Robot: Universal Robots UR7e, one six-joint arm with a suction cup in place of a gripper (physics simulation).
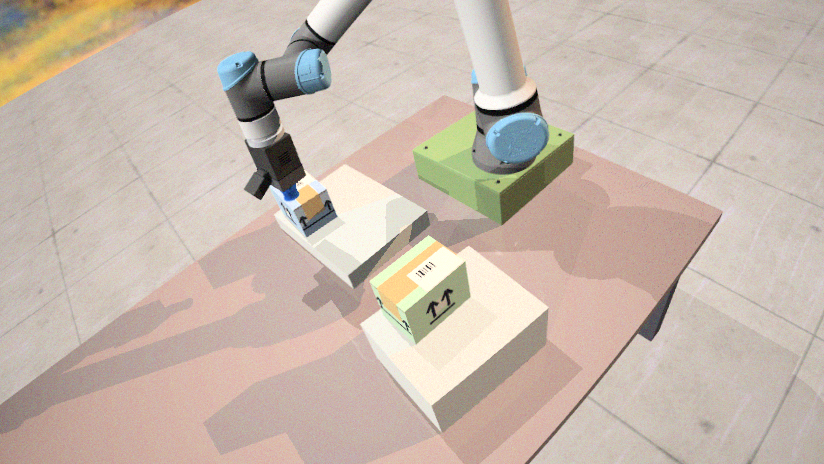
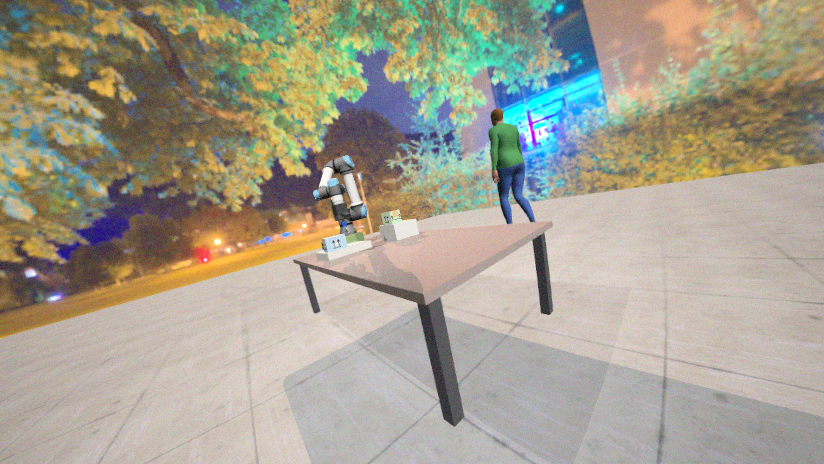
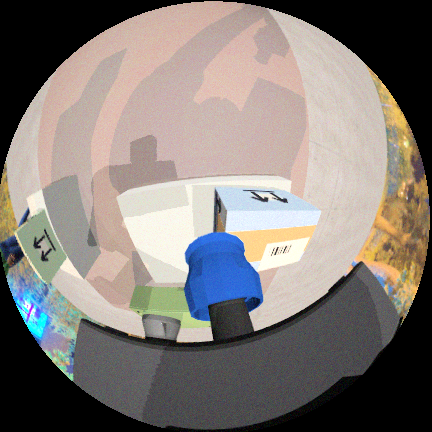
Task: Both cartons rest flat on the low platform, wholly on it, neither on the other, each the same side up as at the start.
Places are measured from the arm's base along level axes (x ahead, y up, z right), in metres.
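Pixels of known places: hand, its tool point: (image 1: 291,195) (image 2: 344,226) (image 3: 215,256); arm's base, origin of its link: (image 2: 349,234) (image 3: 160,319).
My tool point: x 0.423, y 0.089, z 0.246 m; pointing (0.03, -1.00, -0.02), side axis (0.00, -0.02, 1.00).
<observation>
Ahead of a thing's pixels: the offset from my tool point to its middle. Level surfaces: height alone.
A small blue carton @(dy -0.091, dx -0.050, dz +0.077 m) (image 1: 306,205) (image 2: 333,242) (image 3: 268,213) rests flat on the outer corner of the low cream platform @(dy -0.160, dx -0.106, dz -0.004 m) (image 1: 374,210) (image 2: 352,248) (image 3: 160,219), with the arrows on its side pointing up. My suction cup (image 1: 290,191) (image 3: 214,246) is at the carton's top edge, and I cannot tell whether it touches. The suction is off. A larger green carton @(dy -0.016, dx +0.018, dz -0.389 m) (image 1: 420,285) (image 2: 391,217) (image 3: 40,245) stands upright on the taller cream block @(dy -0.124, dx +0.010, dz -0.439 m) (image 1: 489,337) (image 2: 401,230).
The platforms stand on a pinkish table @(dy -0.185 m) (image 1: 634,230) (image 2: 438,260). The arm's green base (image 1: 461,173) (image 3: 160,300) is behind them. The low platform sits close to the table's left edge. A person (image 2: 508,164) walks beyond the table.
</observation>
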